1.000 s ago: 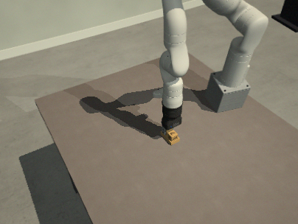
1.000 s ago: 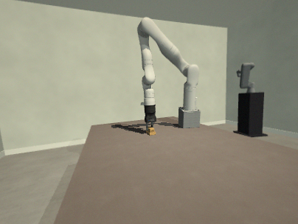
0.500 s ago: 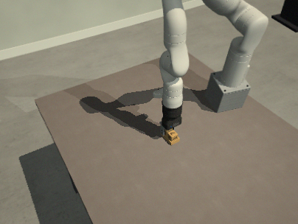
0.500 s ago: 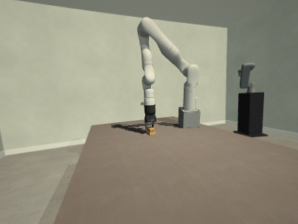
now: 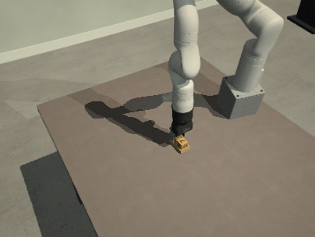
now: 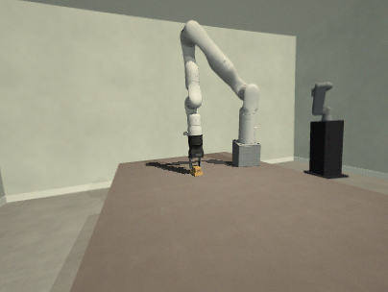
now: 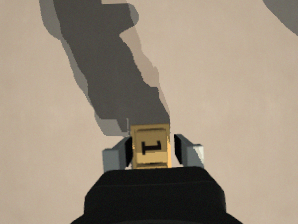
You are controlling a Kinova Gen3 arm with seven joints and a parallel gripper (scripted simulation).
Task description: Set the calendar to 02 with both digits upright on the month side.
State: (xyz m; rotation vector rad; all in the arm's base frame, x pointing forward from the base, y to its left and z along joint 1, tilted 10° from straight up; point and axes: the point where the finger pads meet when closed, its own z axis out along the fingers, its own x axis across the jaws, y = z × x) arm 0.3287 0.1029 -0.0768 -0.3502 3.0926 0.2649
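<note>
The orange cube is 2 cm below my hand. The rest, counted from my hand: tray (2 cm to the left, 4 cm below).
</note>
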